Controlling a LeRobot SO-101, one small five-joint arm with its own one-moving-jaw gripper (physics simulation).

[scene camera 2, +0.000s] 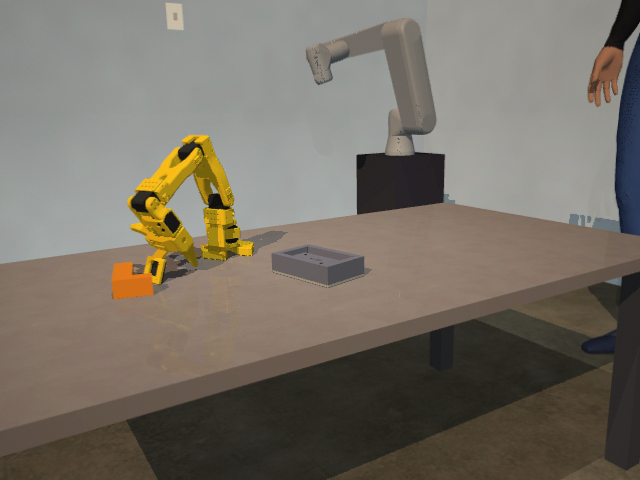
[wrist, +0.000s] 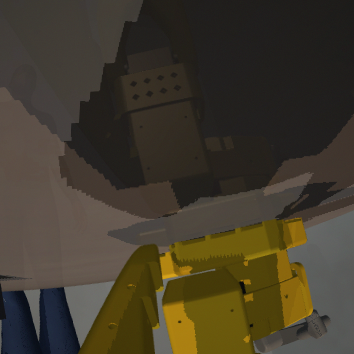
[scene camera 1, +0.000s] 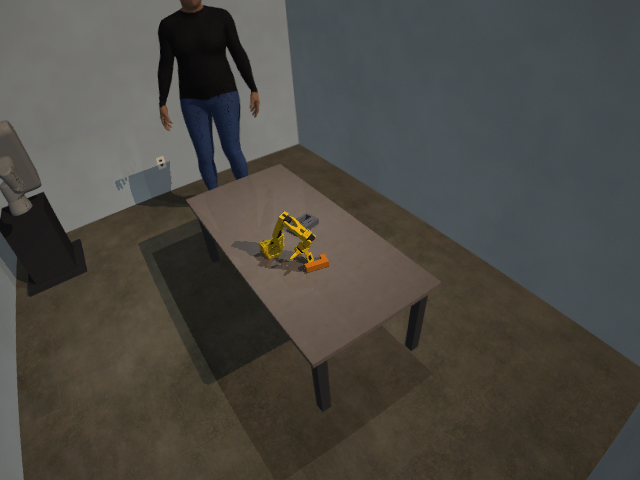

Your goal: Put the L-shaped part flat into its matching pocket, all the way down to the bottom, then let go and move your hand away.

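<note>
The orange L-shaped part (scene camera 1: 316, 265) (scene camera 2: 132, 287) lies flat on the table beside the gripper, outside the pocket. The grey block with the recessed pocket (scene camera 1: 312, 224) (scene camera 2: 346, 270) stands on the table apart from it, to the right in scene camera 2 and behind the arm in scene camera 1. My gripper (scene camera 1: 301, 259) (scene camera 2: 176, 268) is open and empty, low over the table. One jaw is close against the part's side; whether they touch is unclear. In the wrist view one notched jaw (wrist: 135, 300) shows; the moving jaw is out of the picture, and the part does not show.
The arm's yellow base (scene camera 1: 270, 249) (scene camera 2: 217, 242) (wrist: 265, 245) stands on the brown table (scene camera 1: 356, 294) (scene camera 2: 248, 320). A grey robot arm (scene camera 1: 15, 178) (scene camera 2: 410, 77) on a black pedestal (scene camera 1: 38, 242) (scene camera 2: 400, 183) and a person (scene camera 1: 206, 62) are beyond the table.
</note>
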